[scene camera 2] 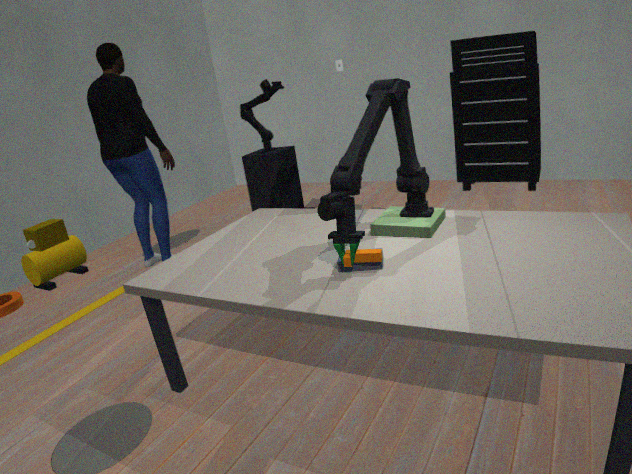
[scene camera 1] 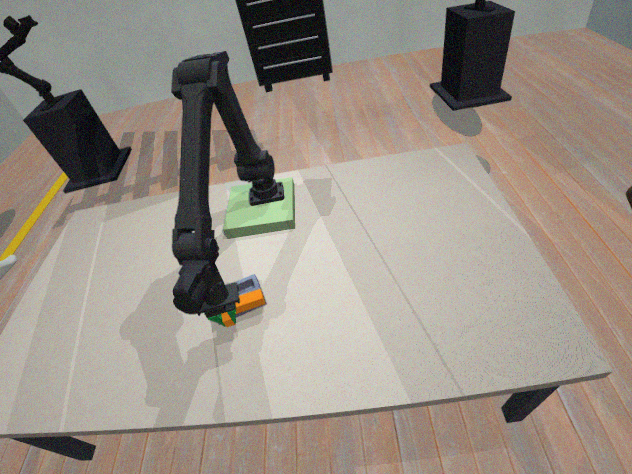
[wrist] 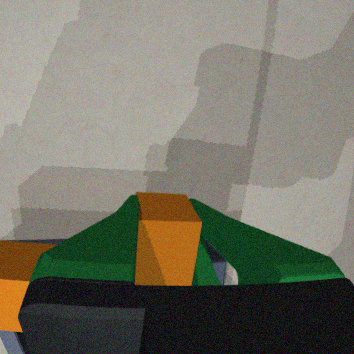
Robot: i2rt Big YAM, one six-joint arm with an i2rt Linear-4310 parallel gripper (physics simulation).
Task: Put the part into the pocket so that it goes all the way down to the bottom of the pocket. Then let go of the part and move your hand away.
Labels:
My gripper point(scene camera 1: 230, 323) grips an orange part point(wrist: 168, 228), which still rests on a pocket.

